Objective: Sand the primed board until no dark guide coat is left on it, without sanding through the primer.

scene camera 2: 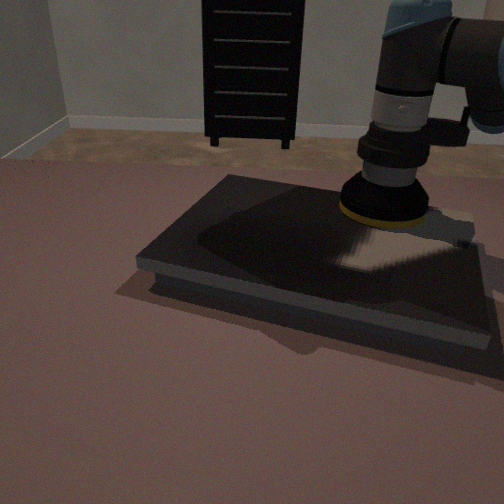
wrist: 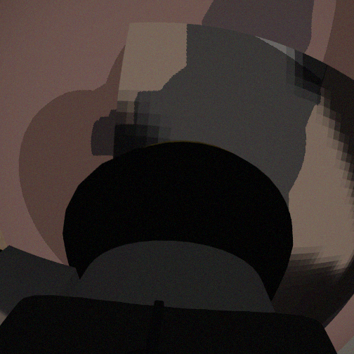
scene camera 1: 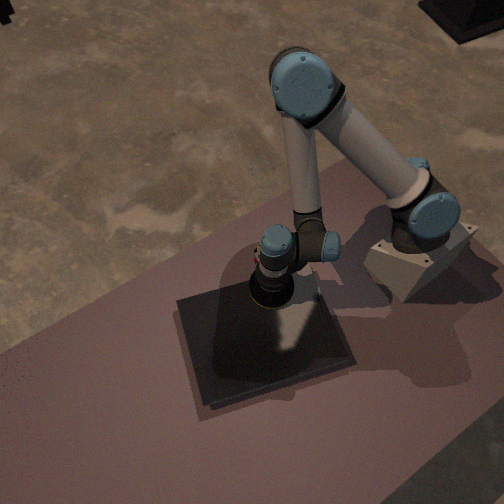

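The primed board [scene camera 1: 240, 360] [scene camera 2: 280, 250] lies on the table, with dark guide coat over its left, middle and front. A pale patch [scene camera 1: 295, 325] [scene camera 2: 385, 247] [wrist: 325, 190] runs beside the sander to the back right part, partly in shadow. Small dark remnants [wrist: 135, 137] show at an edge in the wrist view, and another dark remnant [wrist: 305, 70] is at the upper right there. My sander [scene camera 1: 271, 290] [scene camera 2: 384, 202] [wrist: 180, 200] is at the board's back edge, right of its middle, pad about level and at or very near the surface. It hides the coat beneath.
The pinkish table [scene camera 1: 100, 400] [scene camera 2: 200, 400] [wrist: 50, 50] carries the board and the arm's pale base block [scene camera 1: 400, 272] at the right. The arm's shadow darkens much of the board. A black drawer cabinet [scene camera 2: 252, 77] stands by the wall behind the table.
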